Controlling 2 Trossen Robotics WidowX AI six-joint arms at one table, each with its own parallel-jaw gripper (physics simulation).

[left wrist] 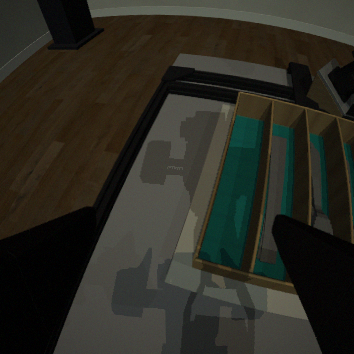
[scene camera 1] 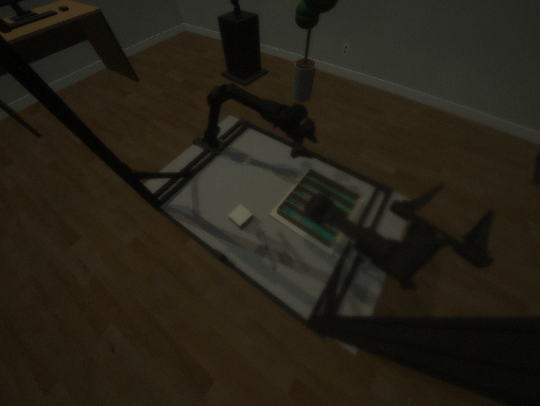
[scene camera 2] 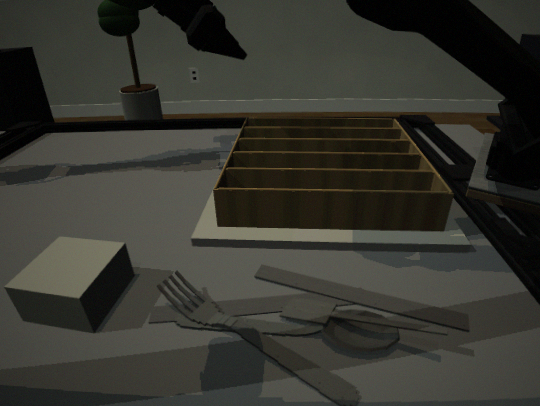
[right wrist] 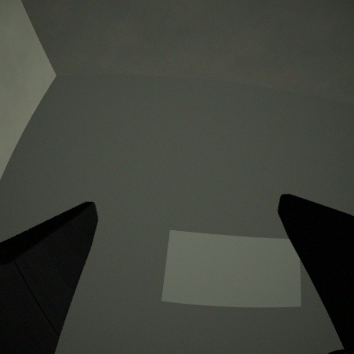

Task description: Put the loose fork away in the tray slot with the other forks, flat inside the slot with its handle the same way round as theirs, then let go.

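Note:
The loose fork [scene camera 2: 287, 357] lies on the table at the front of scene camera 2, tines to the left, handle towards the lower right, across other cutlery. The wooden tray [scene camera 2: 330, 210] [left wrist: 225, 272] stands behind it. In the left wrist view, a fork [left wrist: 318, 200] lies in the third slot from the left, handle at the far end; a finger partly hides its head. My left gripper [scene camera 1: 309, 145] [scene camera 2: 242, 53] [left wrist: 186, 220] is open and empty, raised beyond the tray, away from the loose fork. My right gripper [scene camera 1: 467, 198] [right wrist: 189, 207] is open and empty, pointing away from the table.
A pale block [scene camera 1: 241, 216] [scene camera 2: 67, 265] stands left of the loose fork. A flat loose piece [scene camera 2: 360, 295] and a spoon [scene camera 2: 362, 334] lie to its right. A long grey piece [left wrist: 275, 200] lies in the tray's second slot. The right arm [scene camera 1: 380, 245] reaches over the tray.

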